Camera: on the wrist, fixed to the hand. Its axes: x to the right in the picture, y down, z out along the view.
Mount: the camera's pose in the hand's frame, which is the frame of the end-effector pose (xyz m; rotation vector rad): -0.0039 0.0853 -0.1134 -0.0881 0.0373 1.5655
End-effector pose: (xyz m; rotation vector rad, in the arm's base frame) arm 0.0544 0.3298 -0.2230 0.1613 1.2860 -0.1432
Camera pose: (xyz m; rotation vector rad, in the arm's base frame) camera -0.0367 0.4360 -0.2468 1.0295 0.8955 1.2463
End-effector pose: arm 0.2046 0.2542 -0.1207 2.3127 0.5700 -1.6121
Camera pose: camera 0.3372 0.2265 -0.0782 1.6992 -0.9581 -0.6704
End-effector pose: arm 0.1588 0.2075 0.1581 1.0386 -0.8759 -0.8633
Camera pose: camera 0.2743 0.2727 0.2088 0.0684 -1.2462 0.4466
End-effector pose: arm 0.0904 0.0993 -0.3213 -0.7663 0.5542 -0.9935
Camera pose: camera 0.0520 0.0953 -0.4579 -0.1959 0.9717 0.4735
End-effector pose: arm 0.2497 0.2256 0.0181 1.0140 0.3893 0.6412
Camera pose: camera 0.1546 0.3291 0.0378 1.0919 -0.5210 2.0382
